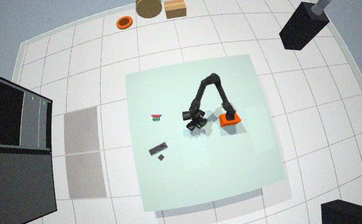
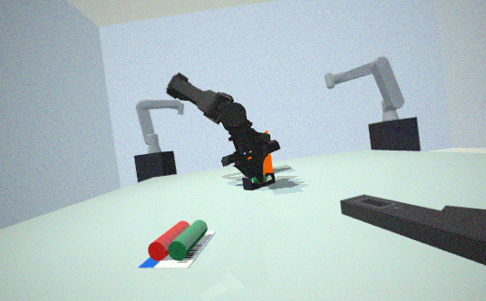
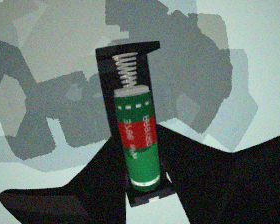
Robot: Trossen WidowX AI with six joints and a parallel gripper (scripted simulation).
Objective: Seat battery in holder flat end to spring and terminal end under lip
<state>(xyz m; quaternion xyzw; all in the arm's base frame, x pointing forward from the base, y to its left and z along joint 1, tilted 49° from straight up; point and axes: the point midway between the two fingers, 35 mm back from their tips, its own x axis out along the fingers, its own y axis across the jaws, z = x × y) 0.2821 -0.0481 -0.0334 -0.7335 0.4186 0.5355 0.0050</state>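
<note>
Right now my gripper tip is 1 cm below the battery. Also, from my gripper tip: long black block (33 cm ahead, 19 cm to the left, 1 cm above); then barcode card (34 cm ahead, 7 cm to the right); then small black square (30 cm ahead, 27 cm to the left, 1 cm below).
</note>
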